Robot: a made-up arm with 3 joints. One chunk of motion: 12 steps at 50 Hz.
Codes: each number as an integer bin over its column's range. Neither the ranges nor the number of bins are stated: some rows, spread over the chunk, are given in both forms.
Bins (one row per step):
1: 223 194 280 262 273 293
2: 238 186 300 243 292 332
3: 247 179 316 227 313 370
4: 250 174 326 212 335 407
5: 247 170 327 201 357 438
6: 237 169 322 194 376 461
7: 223 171 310 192 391 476
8: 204 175 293 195 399 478
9: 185 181 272 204 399 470
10: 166 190 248 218 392 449
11: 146 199 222 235 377 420
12: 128 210 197 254 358 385
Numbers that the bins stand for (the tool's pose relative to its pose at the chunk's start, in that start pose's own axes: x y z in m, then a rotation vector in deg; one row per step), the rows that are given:
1: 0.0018 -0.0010 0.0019 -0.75 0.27 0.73
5: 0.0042 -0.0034 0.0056 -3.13 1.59 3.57
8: 0.0000 -0.0029 0.0029 -3.37 2.25 4.35
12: -0.0075 0.0005 -0.0046 -1.06 1.60 2.53
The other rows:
2: 0.0033 -0.0018 0.0035 -1.49 0.57 1.50
3: 0.0042 -0.0025 0.0047 -2.12 0.90 2.24
4: 0.0045 -0.0030 0.0055 -2.70 1.24 2.96
6: 0.0032 -0.0035 0.0052 -3.41 1.89 4.02
7: 0.0018 -0.0033 0.0043 -3.49 2.12 4.32
9: -0.0019 -0.0023 0.0013 -3.02 2.25 4.20
10: -0.0038 -0.0014 -0.0006 -2.47 2.14 3.79
11: -0.0057 -0.0005 -0.0026 -1.80 1.90 3.22

